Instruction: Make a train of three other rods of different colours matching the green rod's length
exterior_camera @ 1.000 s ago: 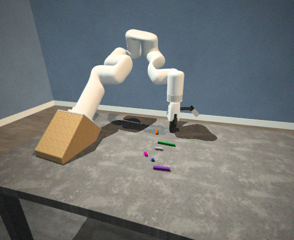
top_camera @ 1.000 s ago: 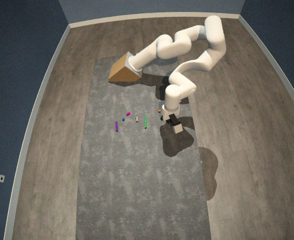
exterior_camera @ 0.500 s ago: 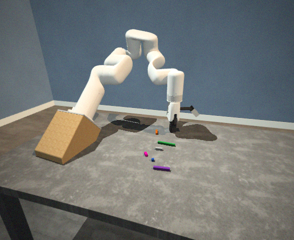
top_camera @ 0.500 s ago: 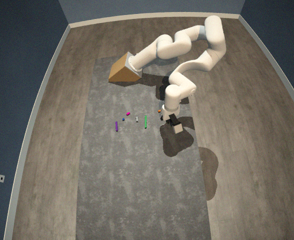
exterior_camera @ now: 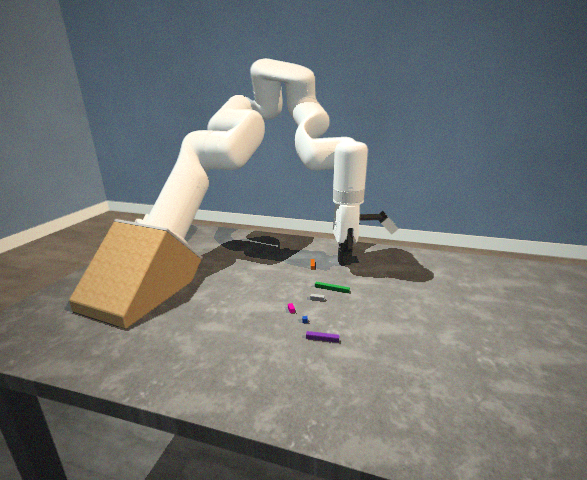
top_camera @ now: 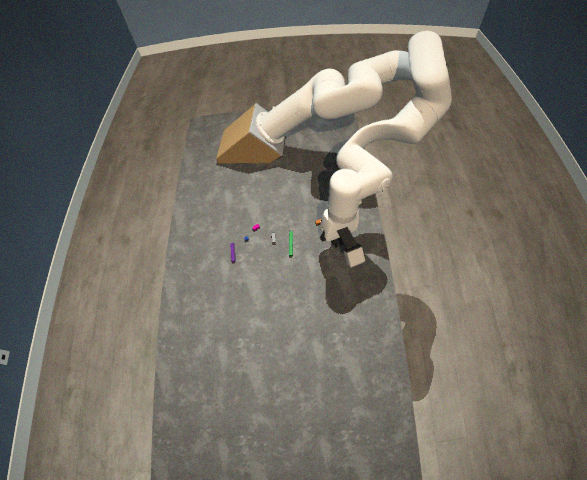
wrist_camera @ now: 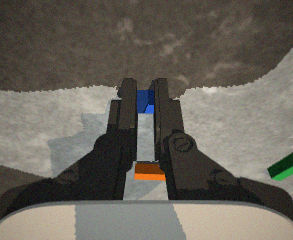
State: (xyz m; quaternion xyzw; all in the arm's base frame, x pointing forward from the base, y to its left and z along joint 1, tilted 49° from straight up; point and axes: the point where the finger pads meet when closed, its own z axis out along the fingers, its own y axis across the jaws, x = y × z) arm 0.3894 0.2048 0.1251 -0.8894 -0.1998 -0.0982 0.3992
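My hand is 190 mm to the left of the grey rod, 20 mm above it and 10 mm past it. Also, from my hand: magenta rod: 250 mm to the right, 50 mm behind, 20 mm below; then green rod: 140 mm to the right, 20 mm below, 10 mm ahead; then orange rod: 70 mm behind, 50 mm to the right, 20 mm below.
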